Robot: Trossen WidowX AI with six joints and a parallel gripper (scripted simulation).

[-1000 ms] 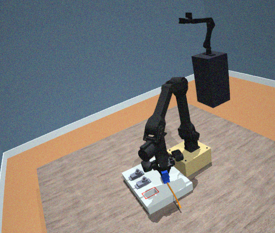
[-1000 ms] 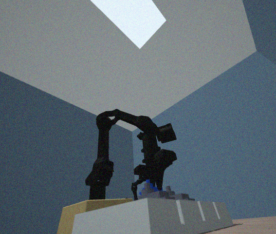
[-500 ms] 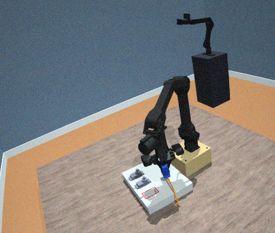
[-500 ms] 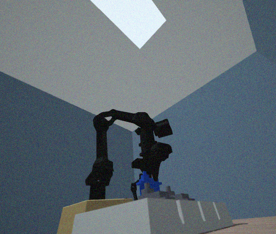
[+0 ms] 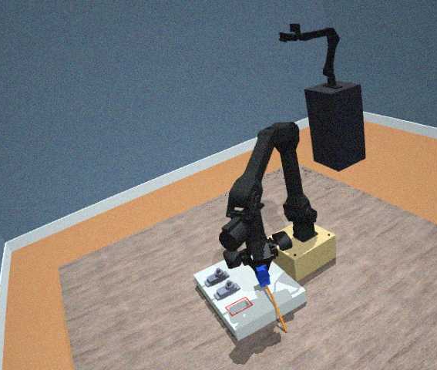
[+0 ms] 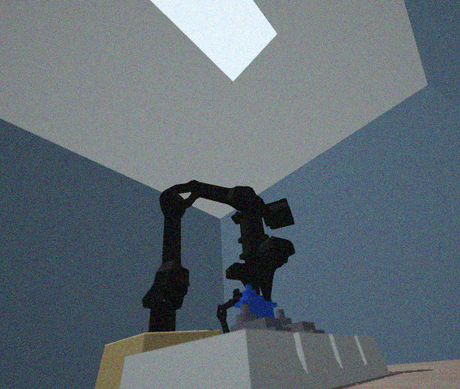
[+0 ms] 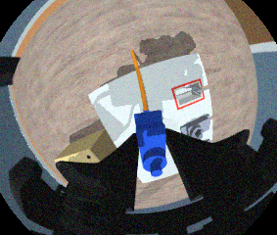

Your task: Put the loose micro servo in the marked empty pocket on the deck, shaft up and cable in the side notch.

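Right now the white deck is 10 mm behind my gripper tip, 70 mm to the right of it and 100 mm below it.
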